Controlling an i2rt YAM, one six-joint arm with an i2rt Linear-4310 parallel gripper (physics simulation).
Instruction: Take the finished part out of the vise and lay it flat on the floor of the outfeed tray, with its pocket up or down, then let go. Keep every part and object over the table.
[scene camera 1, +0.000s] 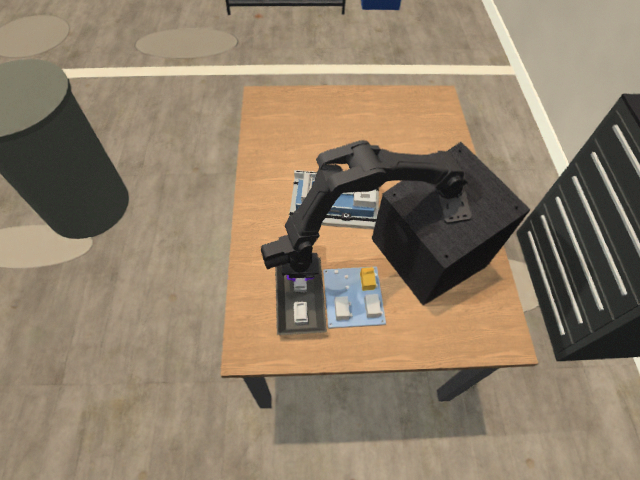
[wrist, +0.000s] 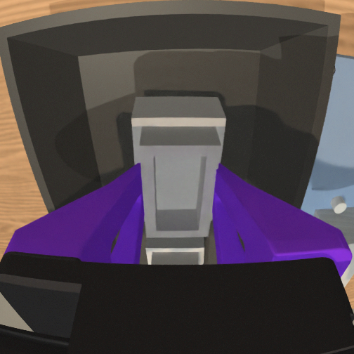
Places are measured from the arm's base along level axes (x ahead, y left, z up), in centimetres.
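Where they show: gripper, between the fingertips: (scene camera 1: 300, 279); arm's base, origin of its link: (scene camera 1: 450, 189).
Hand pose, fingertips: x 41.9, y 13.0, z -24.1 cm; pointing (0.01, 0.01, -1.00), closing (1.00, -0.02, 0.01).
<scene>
Things, the pixels of their top centre, and the offset from my fingertips. "pt": a spot on its surface instead. Level surfaces: height alone.
- grey finished part, centre of its top: (scene camera 1: 300, 277) dx +0.1, dy +0.2, dz +1.4 cm
- dark outfeed tray, a spot on its surface: (scene camera 1: 279, 315) pt dx +6.5, dy +10.7, dz -1.0 cm
- pale part, centre of its top: (scene camera 1: 300, 310) dx +0.4, dy +9.9, dz +0.0 cm
- vise, centre of its top: (scene camera 1: 336, 185) dx -13.3, dy -30.7, dz +5.2 cm
- white block, centre of its top: (scene camera 1: 365, 189) dx -22.6, dy -28.8, dz +4.9 cm
- light blue plate, centre of its top: (scene camera 1: 353, 295) dx -15.9, dy +4.6, dz -3.9 cm
- yellow block, centre of its top: (scene camera 1: 368, 276) dx -20.7, dy +0.0, dz -0.3 cm
- wooden table, height of its surface: dz -4.7 cm
My gripper (scene camera 1: 300, 277) (wrist: 178, 174) is shut on the grey finished part (scene camera 1: 300, 285) (wrist: 180, 187), with a purple finger on each side of it. The part's pocket faces the wrist camera. The part is inside the outline of the dark outfeed tray (scene camera 1: 279, 315) (wrist: 170, 32); its height over the tray floor is hard to tell. Another pale part (scene camera 1: 300, 312) (wrist: 175, 257) lies in the tray, partly hidden in the wrist view. The vise (scene camera 1: 341, 222) stands behind the tray, partly hidden by the arm, with a white block (scene camera 1: 365, 198) on it.
A light blue plate (scene camera 1: 356, 321) (wrist: 336, 115) lies right beside the tray, bearing a yellow block (scene camera 1: 368, 279), two pale blocks (scene camera 1: 342, 307) (scene camera 1: 372, 305) and small pegs. The black robot base box (scene camera 1: 439, 248) stands to the right on the wooden table (scene camera 1: 413, 341).
</scene>
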